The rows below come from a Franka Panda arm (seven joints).
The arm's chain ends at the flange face. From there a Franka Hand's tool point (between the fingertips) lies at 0.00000 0.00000 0.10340 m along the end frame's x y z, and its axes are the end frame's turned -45 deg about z.
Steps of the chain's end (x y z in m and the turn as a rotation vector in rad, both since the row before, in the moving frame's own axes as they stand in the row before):
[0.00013 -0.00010 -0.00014 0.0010 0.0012 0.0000]
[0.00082 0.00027 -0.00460 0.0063 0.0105 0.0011]
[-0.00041 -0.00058 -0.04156 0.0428 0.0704 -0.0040]
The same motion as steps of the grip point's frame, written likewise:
[0.00032 0.00004 -0.00014 -0.0001 0.0016 0.0000]
[0.00162 0.00108 -0.00461 -0.0030 0.0119 0.0011]
[0.00839 0.00130 -0.04191 -0.0195 0.0800 -0.0040]

